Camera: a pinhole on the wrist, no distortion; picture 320 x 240 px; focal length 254.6 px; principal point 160.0 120.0 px. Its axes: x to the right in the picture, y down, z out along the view. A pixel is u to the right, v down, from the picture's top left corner.
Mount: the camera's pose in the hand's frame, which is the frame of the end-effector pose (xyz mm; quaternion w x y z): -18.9 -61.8 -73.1 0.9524 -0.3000 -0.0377 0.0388
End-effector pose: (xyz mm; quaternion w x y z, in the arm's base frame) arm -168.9 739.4 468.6 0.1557 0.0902 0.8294 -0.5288
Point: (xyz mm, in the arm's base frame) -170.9 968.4 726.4
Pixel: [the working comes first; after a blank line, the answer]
In the camera's frame: -90.7 89.7 -220.0

behind the camera
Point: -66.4 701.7 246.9
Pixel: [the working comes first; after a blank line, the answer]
In the camera's frame: 37.9 96.3 323.5

190 196
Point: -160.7 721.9 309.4
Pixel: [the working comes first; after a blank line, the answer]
In the camera's frame: 93.4 65.8 227.6

264 194
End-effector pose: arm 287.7 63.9 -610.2 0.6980 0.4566 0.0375 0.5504
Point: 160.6 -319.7 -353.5
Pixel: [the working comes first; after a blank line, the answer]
In the camera's frame: -170.7 69.3 524.1

77 154
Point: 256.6 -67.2 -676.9
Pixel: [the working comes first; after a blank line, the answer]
In the camera's frame: -119.1 -13.5 114.2

outside the picture
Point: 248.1 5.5 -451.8
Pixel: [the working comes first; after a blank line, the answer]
In the camera's frame: 55.6 59.6 256.2

215 179
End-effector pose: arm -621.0 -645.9 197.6 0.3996 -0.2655 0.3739 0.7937
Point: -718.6 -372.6 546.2
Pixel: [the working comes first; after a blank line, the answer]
In the camera's frame: -19.4 -152.3 514.9

150 45
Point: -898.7 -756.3 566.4
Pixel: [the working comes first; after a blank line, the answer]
In the camera's frame: -86.8 264.8 475.0

outside the picture
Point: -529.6 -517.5 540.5
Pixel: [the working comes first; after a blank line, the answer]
In the camera's frame: -196.2 -144.7 355.5

19 16
